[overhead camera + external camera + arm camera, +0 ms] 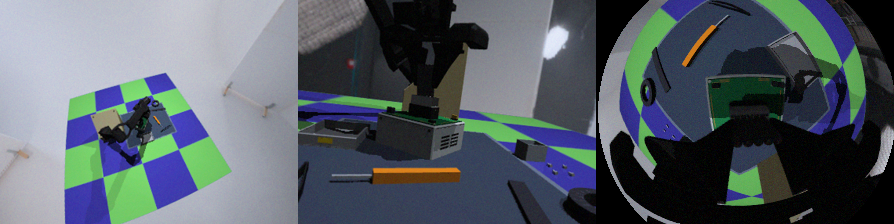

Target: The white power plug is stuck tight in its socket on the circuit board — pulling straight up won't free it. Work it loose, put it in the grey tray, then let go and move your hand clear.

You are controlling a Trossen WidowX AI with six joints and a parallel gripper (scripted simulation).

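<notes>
My gripper tip is 2 cm above the white power plug. The rest, counted from my gripper tip: black bar (22 cm ahead, 10 cm below, 9 cm to the left); dark mat (10 cm below, 5 cm ahead).
</notes>
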